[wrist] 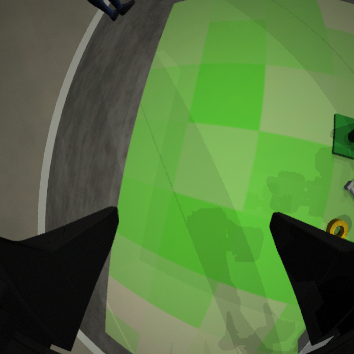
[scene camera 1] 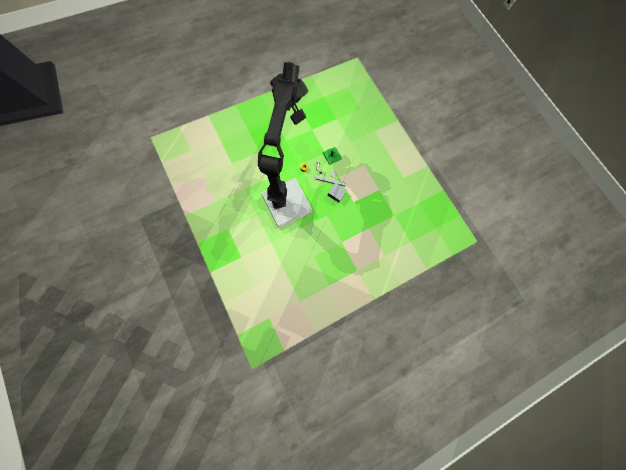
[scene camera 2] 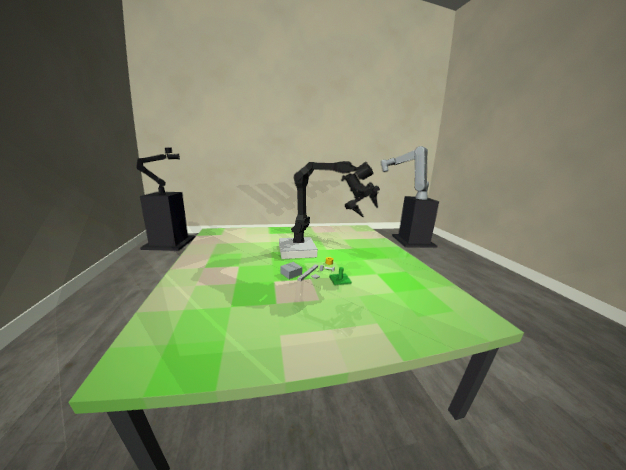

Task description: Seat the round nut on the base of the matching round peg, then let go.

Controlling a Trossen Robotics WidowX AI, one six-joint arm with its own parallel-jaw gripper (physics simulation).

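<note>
The round nut, a small orange ring (scene camera 1: 304,170) (scene camera 2: 329,261) (wrist: 332,227), lies on the table between the arm's base and the green peg base. The round peg (scene camera 1: 332,152) (scene camera 2: 341,273) (wrist: 351,136) stands upright on its square green base (scene camera 1: 327,157) (scene camera 2: 333,280) (wrist: 341,146), apart from the nut. Part of this base is cut off at the wrist view's right edge. My gripper (scene camera 2: 369,210) (wrist: 197,218) is open and empty, high above the table. The nut shows by the right finger in the wrist view. The fingers are hidden in scene camera 1.
A grey block (scene camera 1: 337,192) (scene camera 2: 291,270) and a thin grey bar (scene camera 1: 330,180) (scene camera 2: 308,272) lie near the nut and peg base. A small grey piece (scene camera 1: 318,165) (scene camera 2: 327,268) lies between nut and peg base. The arm stands on a white base plate (scene camera 1: 298,212) (scene camera 2: 298,252).
</note>
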